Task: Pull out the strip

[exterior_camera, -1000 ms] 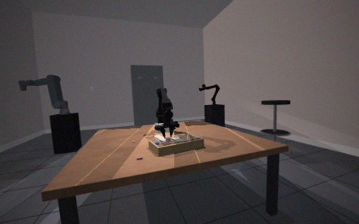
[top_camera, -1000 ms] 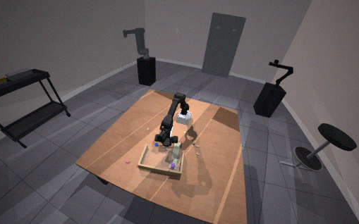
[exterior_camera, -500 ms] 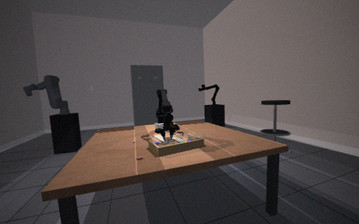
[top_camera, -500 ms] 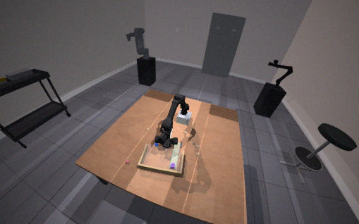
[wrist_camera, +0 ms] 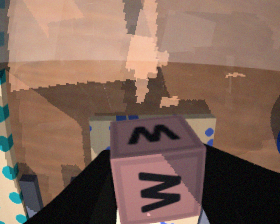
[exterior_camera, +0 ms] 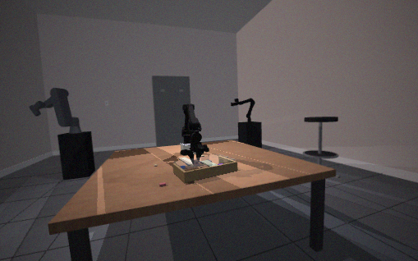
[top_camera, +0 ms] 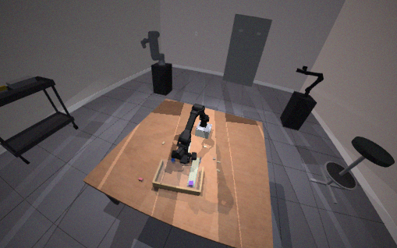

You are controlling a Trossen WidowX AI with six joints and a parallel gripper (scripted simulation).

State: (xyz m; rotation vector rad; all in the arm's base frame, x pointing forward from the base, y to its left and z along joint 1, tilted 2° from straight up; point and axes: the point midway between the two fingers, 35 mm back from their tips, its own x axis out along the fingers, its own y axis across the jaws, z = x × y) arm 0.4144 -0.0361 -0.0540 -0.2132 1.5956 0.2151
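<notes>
My gripper tip is now 9 cm to the left of the blue cube, 1 cm short of it and 1 cm above it. The rest, counted from my gripper tip: pink piece 25 cm ahead, 23 cm to the right, 1 cm below.
</notes>
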